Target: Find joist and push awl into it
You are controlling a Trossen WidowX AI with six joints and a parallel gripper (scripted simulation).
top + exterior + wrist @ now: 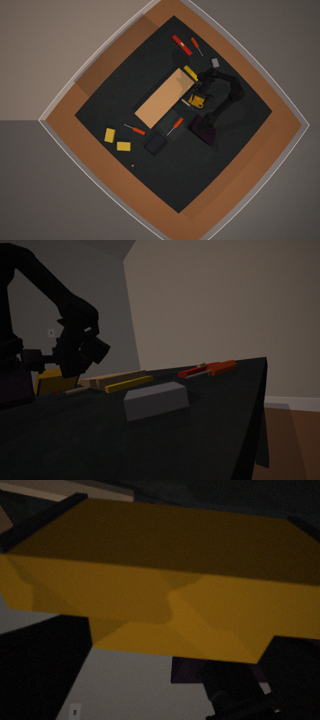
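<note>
My gripper tip is now 30 mm short of the awl, 40 mm to the right of it and 80 mm above it. Also, from my gripper tip: yellow stud finder 10 mm behind, 10 mm to the right, 10 mm below; then stud finder light 30 mm behind, 10 mm above; then yellow bar 200 mm ahead, 170 mm to the right, 80 mm below.
</note>
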